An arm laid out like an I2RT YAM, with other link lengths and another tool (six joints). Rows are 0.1 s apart.
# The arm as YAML. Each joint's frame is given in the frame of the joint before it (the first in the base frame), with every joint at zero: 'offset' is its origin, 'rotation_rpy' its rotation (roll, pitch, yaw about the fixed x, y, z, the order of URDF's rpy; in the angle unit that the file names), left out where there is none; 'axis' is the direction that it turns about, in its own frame. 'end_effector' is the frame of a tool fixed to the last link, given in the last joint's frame.
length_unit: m
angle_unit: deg
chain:
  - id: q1
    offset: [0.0, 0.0, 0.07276]
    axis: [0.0, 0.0, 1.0]
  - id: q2
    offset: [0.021, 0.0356, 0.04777]
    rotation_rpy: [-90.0, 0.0, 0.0]
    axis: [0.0, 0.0, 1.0]
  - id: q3
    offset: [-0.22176, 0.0, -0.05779]
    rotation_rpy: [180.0, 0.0, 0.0]
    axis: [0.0, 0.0, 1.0]
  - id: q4
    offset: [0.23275, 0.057, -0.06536]
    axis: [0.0, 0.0, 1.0]
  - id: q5
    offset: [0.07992, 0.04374, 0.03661]
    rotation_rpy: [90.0, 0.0, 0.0]
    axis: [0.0, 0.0, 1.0]
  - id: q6
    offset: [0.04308, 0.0, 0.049]
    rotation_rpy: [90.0, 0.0, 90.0]
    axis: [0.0, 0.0, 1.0]
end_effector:
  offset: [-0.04, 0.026, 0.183]
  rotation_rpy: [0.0, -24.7, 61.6]
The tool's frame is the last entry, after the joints.
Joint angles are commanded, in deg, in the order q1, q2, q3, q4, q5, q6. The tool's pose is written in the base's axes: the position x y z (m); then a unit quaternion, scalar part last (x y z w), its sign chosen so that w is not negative. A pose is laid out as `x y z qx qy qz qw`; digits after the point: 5 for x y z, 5 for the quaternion.
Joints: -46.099, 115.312, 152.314, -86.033, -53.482, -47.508
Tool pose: 0.39166 -0.12876 0.31513 -0.37360 0.63891 0.01114 0.67238
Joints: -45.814, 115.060, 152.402, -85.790, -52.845, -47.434
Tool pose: 0.39220 -0.12871 0.31594 -0.37671 0.63927 0.00618 0.67036
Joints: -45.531, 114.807, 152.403, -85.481, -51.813, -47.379
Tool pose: 0.39281 -0.13011 0.31559 -0.37951 0.64171 -0.00076 0.66647
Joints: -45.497, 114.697, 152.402, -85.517, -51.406, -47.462
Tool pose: 0.39246 -0.13086 0.31518 -0.38032 0.64320 -0.00333 0.66456
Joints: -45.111, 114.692, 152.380, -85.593, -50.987, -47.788
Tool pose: 0.39301 -0.12954 0.31380 -0.38425 0.64352 -0.00357 0.66198
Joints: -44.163, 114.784, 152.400, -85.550, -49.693, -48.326
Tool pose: 0.39512 -0.12779 0.31012 -0.39259 0.64557 -0.00602 0.65504
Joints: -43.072, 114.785, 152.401, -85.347, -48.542, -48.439
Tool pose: 0.39776 -0.12451 0.30783 -0.39957 0.64658 -0.00727 0.64978
